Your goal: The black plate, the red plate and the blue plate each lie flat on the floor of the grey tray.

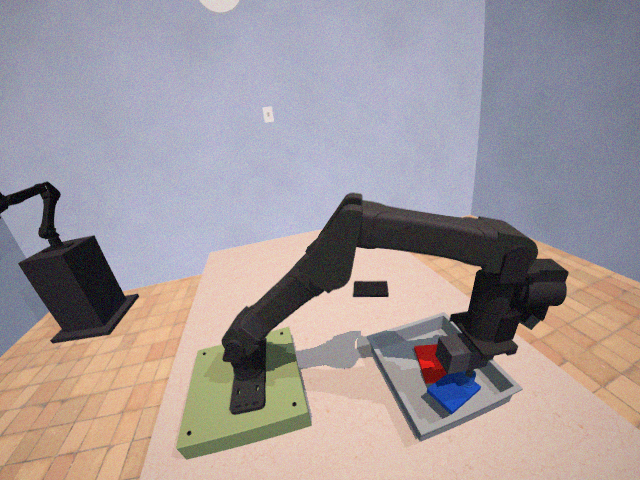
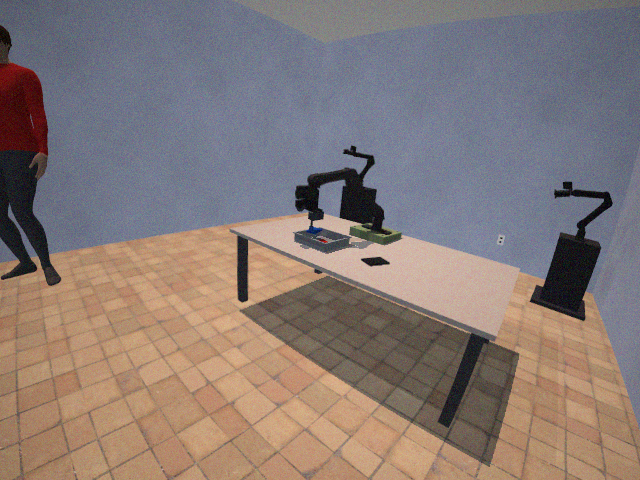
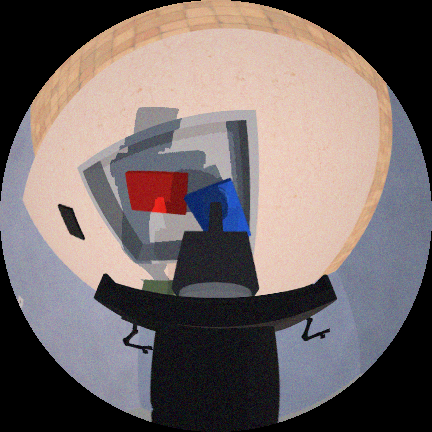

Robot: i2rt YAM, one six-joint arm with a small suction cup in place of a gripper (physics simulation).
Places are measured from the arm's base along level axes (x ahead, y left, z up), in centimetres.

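Pixels of known places: hand, tool point: (image 1: 465, 385) (image 2: 310, 232) (image 3: 215, 193); arm's base, link origin: (image 1: 250, 371) (image 2: 376, 230).
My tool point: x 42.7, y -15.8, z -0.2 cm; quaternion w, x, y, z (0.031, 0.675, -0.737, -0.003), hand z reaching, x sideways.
Note:
For each thing: its top centre in the pictures, then the offset to it from my tool point.
- grey tray, top centre: (image 3: 164, 215) (image 1: 436, 360) (image 2: 322, 234) dx -2.2, dy +7.0, dz +0.4 cm
- red plate, top centre: (image 3: 154, 193) (image 1: 434, 361) (image 2: 322, 242) dx -0.7, dy +9.3, dz -3.3 cm
- blue plate, top centre: (image 3: 220, 220) (image 1: 454, 386) dx -3.0, dy -0.4, dz +1.5 cm
- black plate, top centre: (image 3: 69, 223) (image 1: 370, 287) (image 2: 375, 260) dx -4.3, dy +42.8, dz -3.7 cm
The grey tray (image 1: 470, 417) (image 2: 318, 246) (image 3: 96, 189) stands on the table to the right of the arm's base. The red plate (image 1: 427, 359) (image 2: 323, 240) (image 3: 149, 189) lies flat on its floor. My suction cup (image 3: 215, 206) (image 2: 312, 223) sits on the blue plate (image 1: 453, 391) (image 2: 313, 230) (image 3: 229, 213) and holds it low over the tray's near right part, one corner reaching the red plate's edge. I cannot tell whether it touches the floor. The black plate (image 1: 370, 289) (image 2: 374, 261) (image 3: 71, 221) lies flat on the table, outside the tray.
The arm stands on a green base block (image 1: 209, 410) (image 2: 377, 234) left of the tray. The arm's links arch over the table between base and tray. A black stand (image 1: 99, 290) is on the floor to the left.

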